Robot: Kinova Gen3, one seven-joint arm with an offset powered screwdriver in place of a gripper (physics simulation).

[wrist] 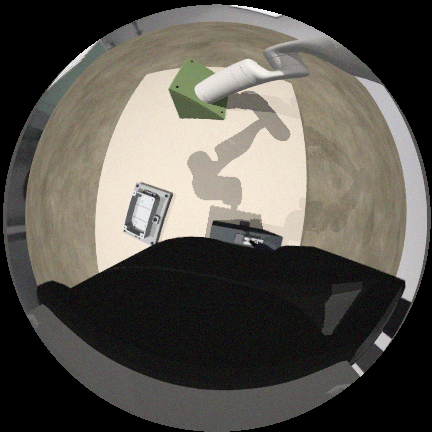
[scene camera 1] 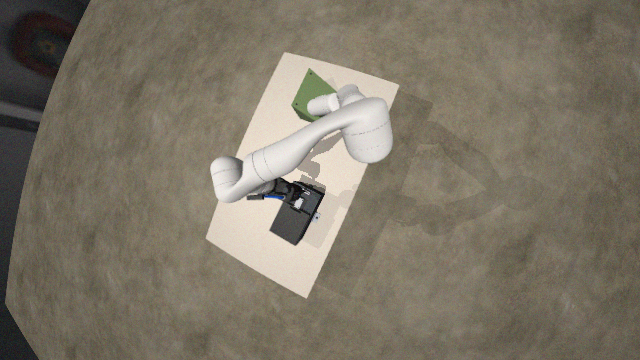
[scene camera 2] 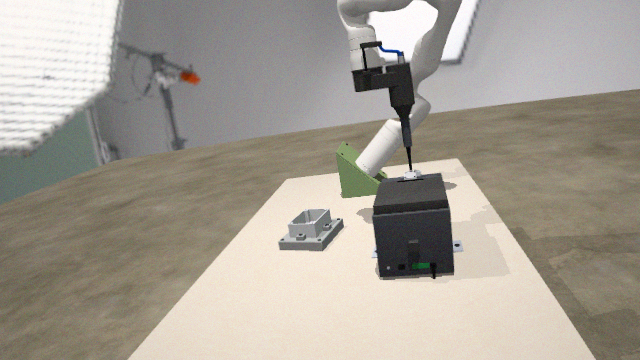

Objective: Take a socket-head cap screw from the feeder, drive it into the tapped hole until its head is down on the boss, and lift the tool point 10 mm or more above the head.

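The dark screw feeder (scene camera 1: 290, 222) (scene camera 2: 414, 242) (wrist: 225, 232) stands on the table, with a small bright pick-up part (scene camera 2: 412, 175) at its top. My screwdriver (scene camera 2: 410, 169) (wrist: 255, 243) points down, its thin bit tip at that part; they look to touch, but any gap is too small to tell. No screw can be made out at the tip, so I cannot tell whether the bit holds one. The grey workpiece (scene camera 2: 300, 245) (wrist: 166, 200) has an open box on a base plate and small bosses (scene camera 2: 300, 236) beside the box. Which hole is the tapped one is too small to tell. The workpiece does not show in scene camera 1.
A green wedge mount (scene camera 1: 312, 90) (scene camera 2: 352, 175) (wrist: 192, 102) carries the white arm (scene camera 1: 295, 145) (scene camera 2: 382, 147) (wrist: 225, 85) at the far end of the pale table (scene camera 1: 240, 235) (scene camera 2: 250, 310) (wrist: 125, 135). A small metal tab (scene camera 1: 316, 217) (scene camera 2: 458, 245) sticks out from the feeder's side.
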